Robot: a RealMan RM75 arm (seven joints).
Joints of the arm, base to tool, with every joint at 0 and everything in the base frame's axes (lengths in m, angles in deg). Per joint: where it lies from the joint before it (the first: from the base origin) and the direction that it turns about. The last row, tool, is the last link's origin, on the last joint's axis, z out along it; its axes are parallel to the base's.
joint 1: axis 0 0 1 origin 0.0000 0.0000 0.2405
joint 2: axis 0 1 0 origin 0.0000 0.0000 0.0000
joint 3: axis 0 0 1 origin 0.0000 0.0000 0.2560
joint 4: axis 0 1 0 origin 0.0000 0.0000 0.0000
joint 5: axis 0 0 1 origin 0.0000 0.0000 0.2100
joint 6: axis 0 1 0 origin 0.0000 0.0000 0.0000
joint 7: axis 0 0 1 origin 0.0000 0.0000 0.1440
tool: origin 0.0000 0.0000 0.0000
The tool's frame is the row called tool.
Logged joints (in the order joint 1, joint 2, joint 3, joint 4, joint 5, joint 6, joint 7), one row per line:
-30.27 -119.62 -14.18 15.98 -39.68 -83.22 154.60
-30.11 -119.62 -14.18 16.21 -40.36 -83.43 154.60
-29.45 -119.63 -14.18 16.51 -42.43 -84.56 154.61
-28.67 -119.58 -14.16 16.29 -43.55 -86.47 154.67
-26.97 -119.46 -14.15 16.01 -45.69 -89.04 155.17
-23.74 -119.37 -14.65 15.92 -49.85 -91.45 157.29
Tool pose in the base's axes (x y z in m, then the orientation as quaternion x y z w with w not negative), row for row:
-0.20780 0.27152 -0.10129 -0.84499 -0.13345 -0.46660 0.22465
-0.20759 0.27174 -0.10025 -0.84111 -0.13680 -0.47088 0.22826
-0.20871 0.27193 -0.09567 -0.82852 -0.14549 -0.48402 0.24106
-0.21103 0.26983 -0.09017 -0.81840 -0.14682 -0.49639 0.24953
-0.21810 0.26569 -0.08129 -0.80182 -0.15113 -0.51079 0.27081
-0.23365 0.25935 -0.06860 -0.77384 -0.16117 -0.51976 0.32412
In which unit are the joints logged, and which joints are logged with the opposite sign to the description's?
The joints are logged in degrees. Opposite sign: joint 4.
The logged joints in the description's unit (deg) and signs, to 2 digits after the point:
-30.27 -119.62 -14.18 -15.98 -39.68 -83.22 154.60
-30.11 -119.62 -14.18 -16.21 -40.36 -83.43 154.60
-29.45 -119.63 -14.18 -16.51 -42.43 -84.56 154.61
-28.67 -119.58 -14.16 -16.29 -43.55 -86.47 154.67
-26.97 -119.46 -14.15 -16.01 -45.69 -89.04 155.17
-23.74 -119.37 -14.65 -15.92 -49.85 -91.45 157.29

